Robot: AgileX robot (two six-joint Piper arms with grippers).
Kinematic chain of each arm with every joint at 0, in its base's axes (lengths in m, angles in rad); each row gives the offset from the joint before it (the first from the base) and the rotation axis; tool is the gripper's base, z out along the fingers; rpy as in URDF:
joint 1: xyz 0 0 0.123 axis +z
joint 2: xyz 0 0 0 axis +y
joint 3: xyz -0.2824 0 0.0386 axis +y
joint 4: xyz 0.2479 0 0.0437 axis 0.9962 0 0.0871
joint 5: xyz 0 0 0 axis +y
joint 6: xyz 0.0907 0 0.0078 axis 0.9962 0 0.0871
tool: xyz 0 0 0 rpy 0 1.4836 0
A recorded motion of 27 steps. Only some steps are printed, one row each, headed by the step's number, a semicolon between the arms.
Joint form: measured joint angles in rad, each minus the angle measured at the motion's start. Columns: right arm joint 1, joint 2, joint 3, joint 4, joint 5, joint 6; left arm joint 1, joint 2, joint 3, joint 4, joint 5, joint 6.
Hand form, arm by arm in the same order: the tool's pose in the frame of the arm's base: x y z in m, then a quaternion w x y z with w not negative. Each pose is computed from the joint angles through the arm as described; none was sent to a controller.
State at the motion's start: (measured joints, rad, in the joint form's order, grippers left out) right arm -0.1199 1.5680 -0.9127 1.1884 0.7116 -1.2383; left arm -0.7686 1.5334 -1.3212 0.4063 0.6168 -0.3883
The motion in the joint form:
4: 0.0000 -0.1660 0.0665 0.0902 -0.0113 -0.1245; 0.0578 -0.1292 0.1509 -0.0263 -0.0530 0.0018
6: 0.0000 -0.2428 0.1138 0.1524 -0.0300 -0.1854; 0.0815 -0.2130 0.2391 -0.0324 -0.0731 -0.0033
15: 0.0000 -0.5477 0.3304 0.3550 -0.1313 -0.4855; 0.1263 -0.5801 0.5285 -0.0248 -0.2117 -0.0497
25: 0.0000 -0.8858 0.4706 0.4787 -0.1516 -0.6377; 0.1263 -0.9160 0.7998 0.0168 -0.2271 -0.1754
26: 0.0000 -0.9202 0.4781 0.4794 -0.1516 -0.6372; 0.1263 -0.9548 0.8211 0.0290 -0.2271 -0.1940
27: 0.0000 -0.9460 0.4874 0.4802 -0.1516 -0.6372; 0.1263 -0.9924 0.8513 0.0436 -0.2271 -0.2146
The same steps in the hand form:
4: 0.2834 0.0225 0.2677 0.43405 -0.15678 0.85493 0.23688; 0.2482 -0.1898 0.3369 0.43196 0.24574 0.86421 -0.07850
6: 0.2682 0.0240 0.2777 0.46652 -0.15898 0.83952 0.22866; 0.2343 -0.1700 0.3349 0.43694 0.23314 0.86493 -0.08143
15: 0.2037 0.0258 0.2909 0.57146 -0.18765 0.78456 0.15062; 0.1687 -0.1094 0.3396 0.51675 0.19508 0.82343 -0.12988
25: 0.1380 0.0320 0.3074 0.67131 -0.21059 0.70352 0.10028; 0.1102 -0.0646 0.3053 0.54406 0.14960 0.80925 -0.16348
26: 0.1315 0.0327 0.3094 0.68039 -0.21256 0.69465 0.09669; 0.1046 -0.0600 0.3031 0.55118 0.14366 0.80472 -0.16730
27: 0.1267 0.0333 0.3096 0.68597 -0.21371 0.68909 0.09450; 0.0994 -0.0555 0.2976 0.55485 0.13855 0.80274 -0.16900

